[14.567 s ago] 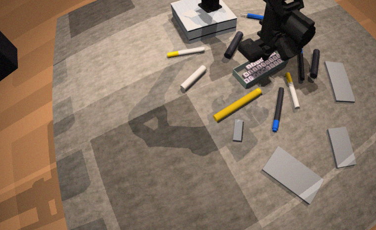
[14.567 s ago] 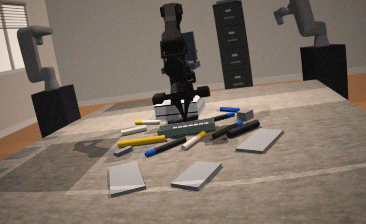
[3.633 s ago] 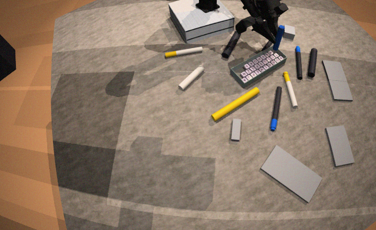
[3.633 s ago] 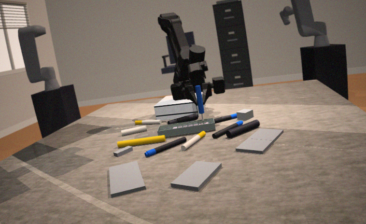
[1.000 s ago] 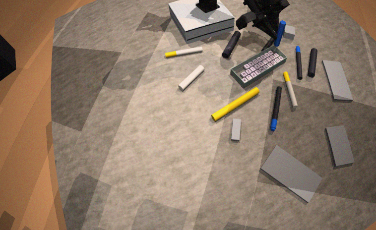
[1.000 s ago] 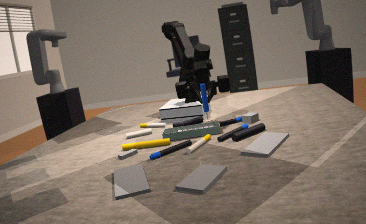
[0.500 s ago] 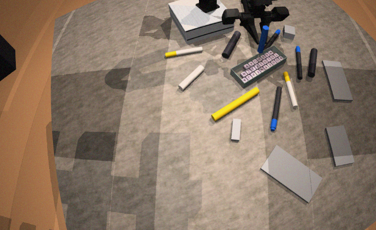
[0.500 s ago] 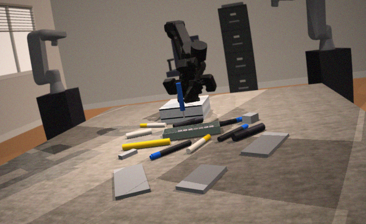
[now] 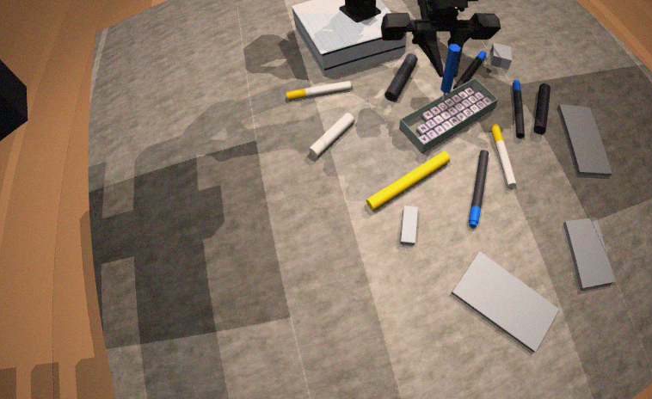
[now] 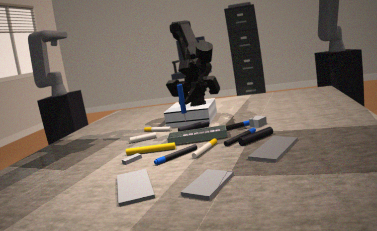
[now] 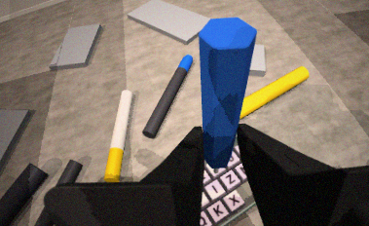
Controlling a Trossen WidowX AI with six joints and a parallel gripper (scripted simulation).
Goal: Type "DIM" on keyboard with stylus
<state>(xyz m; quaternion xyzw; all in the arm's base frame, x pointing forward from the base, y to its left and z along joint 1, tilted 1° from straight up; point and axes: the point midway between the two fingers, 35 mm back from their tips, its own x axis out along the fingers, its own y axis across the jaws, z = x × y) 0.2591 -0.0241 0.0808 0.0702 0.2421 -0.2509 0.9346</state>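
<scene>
Now: gripper tip 90 mm to the right of the D key and 110 mm above it. The rest, counted from my gripper tip: yellow cylinder: 60 mm ahead, 120 mm to the right, 110 mm below; blue stylus: 20 mm below; small grey cube: 50 mm behind, 240 mm to the left, 110 mm below.
</scene>
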